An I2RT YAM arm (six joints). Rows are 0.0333 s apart.
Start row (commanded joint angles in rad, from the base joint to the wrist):
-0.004, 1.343, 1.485, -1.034, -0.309, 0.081
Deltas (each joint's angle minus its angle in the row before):
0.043, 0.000, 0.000, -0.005, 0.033, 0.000
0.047, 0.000, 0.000, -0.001, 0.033, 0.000
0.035, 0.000, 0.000, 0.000, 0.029, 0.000
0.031, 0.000, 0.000, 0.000, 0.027, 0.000
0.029, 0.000, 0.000, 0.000, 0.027, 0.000
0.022, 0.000, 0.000, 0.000, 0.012, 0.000
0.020, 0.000, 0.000, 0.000, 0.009, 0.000
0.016, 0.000, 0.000, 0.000, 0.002, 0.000
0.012, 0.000, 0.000, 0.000, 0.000, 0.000
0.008, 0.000, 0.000, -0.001, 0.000, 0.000
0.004, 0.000, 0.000, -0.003, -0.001, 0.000
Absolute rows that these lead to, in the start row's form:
0.039, 1.343, 1.485, -1.039, -0.276, 0.081
0.086, 1.343, 1.485, -1.040, -0.243, 0.081
0.121, 1.343, 1.485, -1.040, -0.214, 0.081
0.152, 1.343, 1.485, -1.040, -0.187, 0.081
0.181, 1.343, 1.485, -1.040, -0.160, 0.081
0.203, 1.343, 1.485, -1.040, -0.148, 0.081
0.223, 1.343, 1.485, -1.040, -0.139, 0.081
0.239, 1.343, 1.485, -1.040, -0.137, 0.081
0.251, 1.343, 1.485, -1.040, -0.137, 0.081
0.259, 1.343, 1.485, -1.041, -0.137, 0.081
0.263, 1.343, 1.485, -1.044, -0.138, 0.081

